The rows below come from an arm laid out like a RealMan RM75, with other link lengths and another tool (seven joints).
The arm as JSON. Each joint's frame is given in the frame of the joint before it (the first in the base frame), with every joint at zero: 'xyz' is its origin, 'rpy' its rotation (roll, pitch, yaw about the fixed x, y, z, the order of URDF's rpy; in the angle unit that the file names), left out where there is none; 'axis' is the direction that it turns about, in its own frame. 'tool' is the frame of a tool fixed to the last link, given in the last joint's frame.
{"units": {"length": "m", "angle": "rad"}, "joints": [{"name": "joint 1", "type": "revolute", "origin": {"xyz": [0.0, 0.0, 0.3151]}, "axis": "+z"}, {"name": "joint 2", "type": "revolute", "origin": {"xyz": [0.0, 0.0, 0.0]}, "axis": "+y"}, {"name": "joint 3", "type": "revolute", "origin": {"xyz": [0.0, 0.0, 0.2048]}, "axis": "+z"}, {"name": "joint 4", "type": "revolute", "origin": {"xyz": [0.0, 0.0, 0.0]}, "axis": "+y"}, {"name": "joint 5", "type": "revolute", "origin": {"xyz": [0.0, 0.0, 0.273]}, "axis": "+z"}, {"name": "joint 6", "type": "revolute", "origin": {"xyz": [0.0, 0.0, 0.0]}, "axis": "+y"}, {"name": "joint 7", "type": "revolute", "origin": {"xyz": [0.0, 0.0, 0.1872]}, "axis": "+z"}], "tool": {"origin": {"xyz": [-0.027, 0.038, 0.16], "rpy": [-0.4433, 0.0, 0.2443]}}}
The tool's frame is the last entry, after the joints.
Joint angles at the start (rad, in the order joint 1, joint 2, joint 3, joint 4, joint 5, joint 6, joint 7):
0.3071, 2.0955, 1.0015, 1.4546, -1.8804, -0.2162, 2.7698
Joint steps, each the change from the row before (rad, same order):
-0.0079, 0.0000, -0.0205, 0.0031, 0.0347, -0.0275, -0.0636
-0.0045, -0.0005, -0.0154, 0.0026, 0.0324, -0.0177, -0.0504
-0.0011, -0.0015, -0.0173, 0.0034, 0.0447, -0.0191, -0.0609
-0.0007, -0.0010, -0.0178, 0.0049, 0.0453, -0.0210, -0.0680
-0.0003, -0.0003, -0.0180, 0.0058, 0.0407, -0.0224, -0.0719
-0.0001, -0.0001, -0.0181, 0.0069, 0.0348, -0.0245, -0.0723
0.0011, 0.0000, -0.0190, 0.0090, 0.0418, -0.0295, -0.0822
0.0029, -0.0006, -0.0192, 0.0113, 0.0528, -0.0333, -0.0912
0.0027, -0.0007, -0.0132, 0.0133, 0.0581, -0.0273, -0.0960
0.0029, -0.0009, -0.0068, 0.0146, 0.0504, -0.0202, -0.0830
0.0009, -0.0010, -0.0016, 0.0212, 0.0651, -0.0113, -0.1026
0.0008, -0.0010, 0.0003, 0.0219, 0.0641, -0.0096, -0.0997
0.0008, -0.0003, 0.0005, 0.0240, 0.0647, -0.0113, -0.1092
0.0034, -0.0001, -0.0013, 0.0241, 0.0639, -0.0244, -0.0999
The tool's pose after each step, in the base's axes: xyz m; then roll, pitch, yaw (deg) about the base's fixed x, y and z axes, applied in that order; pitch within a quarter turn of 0, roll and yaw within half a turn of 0. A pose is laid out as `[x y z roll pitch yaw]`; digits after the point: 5 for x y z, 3 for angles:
[-0.04368 0.56262 -0.06400 163.926 -70.897 105.521]
[-0.04174 0.56100 -0.06482 160.625 -71.223 108.611]
[-0.04057 0.55903 -0.06625 157.078 -71.391 111.944]
[-0.03990 0.55704 -0.06702 152.430 -71.533 116.420]
[-0.03992 0.55503 -0.06710 146.442 -71.550 122.344]
[-0.04059 0.55307 -0.06612 139.513 -71.393 129.291]
[-0.04134 0.55130 -0.06402 132.022 -71.004 136.661]
[-0.04151 0.54968 -0.06137 124.831 -70.293 143.474]
[-0.04073 0.54886 -0.05824 118.521 -69.157 149.243]
[-0.04097 0.54867 -0.05425 113.785 -68.044 153.554]
[-0.04183 0.54836 -0.05034 109.923 -66.440 157.062]
[-0.04308 0.54798 -0.04654 106.957 -64.794 159.740]
[-0.04525 0.54729 -0.04220 103.886 -62.747 162.649]
[-0.04626 0.54680 -0.03675 101.157 -61.040 164.779]

